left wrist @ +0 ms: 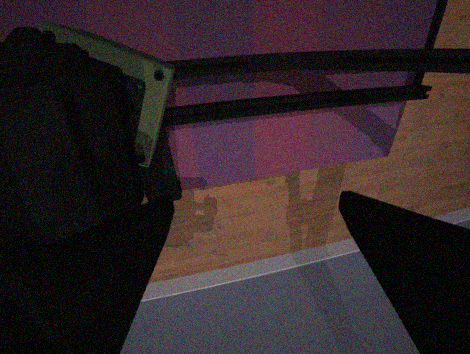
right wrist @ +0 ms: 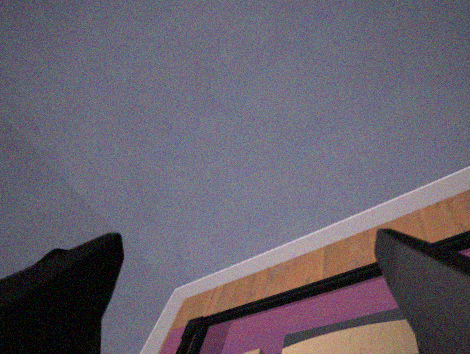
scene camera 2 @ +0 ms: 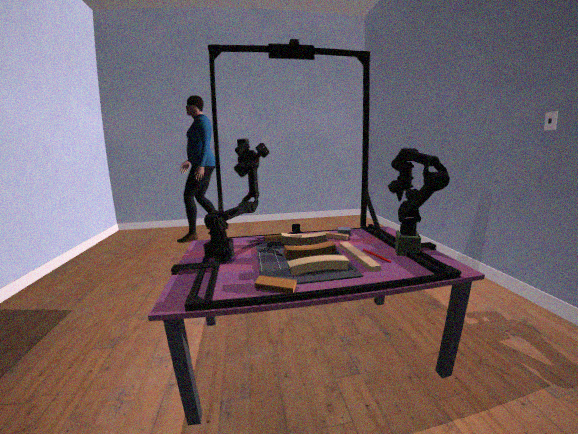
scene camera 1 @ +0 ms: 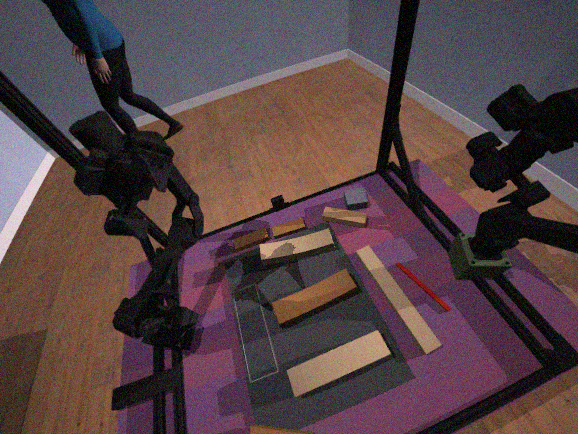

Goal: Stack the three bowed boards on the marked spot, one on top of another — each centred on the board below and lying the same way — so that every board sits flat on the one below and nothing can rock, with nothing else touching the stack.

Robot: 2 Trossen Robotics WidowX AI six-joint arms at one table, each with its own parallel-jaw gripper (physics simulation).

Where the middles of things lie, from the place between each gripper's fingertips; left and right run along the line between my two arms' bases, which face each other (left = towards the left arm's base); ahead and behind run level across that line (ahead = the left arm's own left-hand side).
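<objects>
Counted from my right hand, the orange-brown block (scene camera 1: 336, 287) is 220 mm to the left, 40 mm ahead and 410 mm below; the long pale plank (scene camera 1: 423, 336) is 430 mm to the left, 80 mm ahead and 430 mm below. Going by its middle, the long pale plank is nearer to my left gripper than to my right hand.
My left gripper is 14 cm short of the long pale plank, 27 cm to the left of it and 20 cm above it. The orange-brown block is 48 cm to the right of my left hand, 11 cm ahead of it and 18 cm below it. Of the things named here, the long pale plank is the nearest to my left gripper, going by their middles.
</objects>
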